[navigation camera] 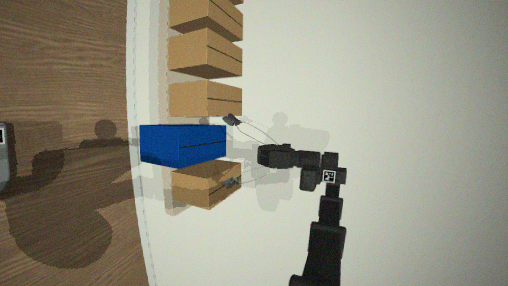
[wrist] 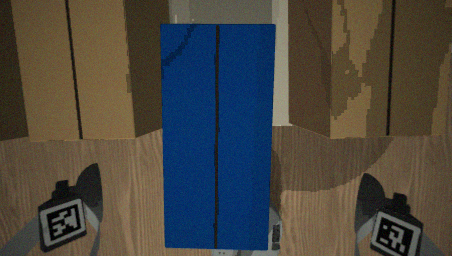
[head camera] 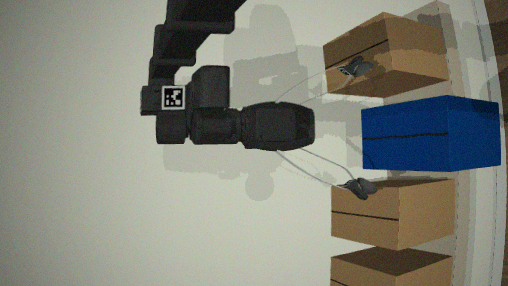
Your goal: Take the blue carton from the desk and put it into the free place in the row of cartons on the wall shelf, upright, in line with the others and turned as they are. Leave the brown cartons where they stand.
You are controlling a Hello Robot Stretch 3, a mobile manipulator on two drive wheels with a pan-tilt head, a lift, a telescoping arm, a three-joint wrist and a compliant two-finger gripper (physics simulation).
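Places are measured from the robot's base along level axes (x ahead, y left, z up), in centimetres.
Pixels of known places: gripper, fingertip midpoint: (navigation camera: 222, 151) (head camera: 374, 127).
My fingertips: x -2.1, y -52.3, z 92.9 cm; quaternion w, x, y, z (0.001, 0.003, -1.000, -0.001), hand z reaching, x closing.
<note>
Ahead of a thing's pixels: the offset from my fingertips to its top centre. Level surfaces: height alone.
The blue carton @(dx +1.5, dy -2.0, dz -7.8 cm) (head camera: 405, 150) (navigation camera: 160, 145) (wrist: 190, 150) stands upright in the row on the wall shelf (wrist: 281, 100), between two brown cartons, one @(dx +17.3, dy -14.1, dz -7.8 cm) (head camera: 365, 225) (navigation camera: 187, 100) (wrist: 100, 75) on one side and one @(dx -15.8, dy -15.8, dz -7.8 cm) (head camera: 420, 67) (navigation camera: 190, 187) (wrist: 350, 115) on the other. It is turned as they are, with narrow gaps beside it. In the wrist view it sticks out well past their fronts and the shelf's front edge. Its underside is hidden. My gripper (head camera: 359, 127) (navigation camera: 231, 151) (wrist: 228, 188) is open and empty above the carton, its fingers wide apart and off the blue carton.
More brown cartons @(dx +34.4, dy -12.8, dz -7.8 cm) (head camera: 360, 270) (navigation camera: 187, 55) continue the row. My arm (head camera: 200, 30) (navigation camera: 327, 250) reaches in front of the pale wall (head camera: 75, 150) (navigation camera: 425, 100). The wooden floor @(dz -92.9 cm) (navigation camera: 65, 60) (wrist: 130, 200) lies below. The desk does not show in these views.
</note>
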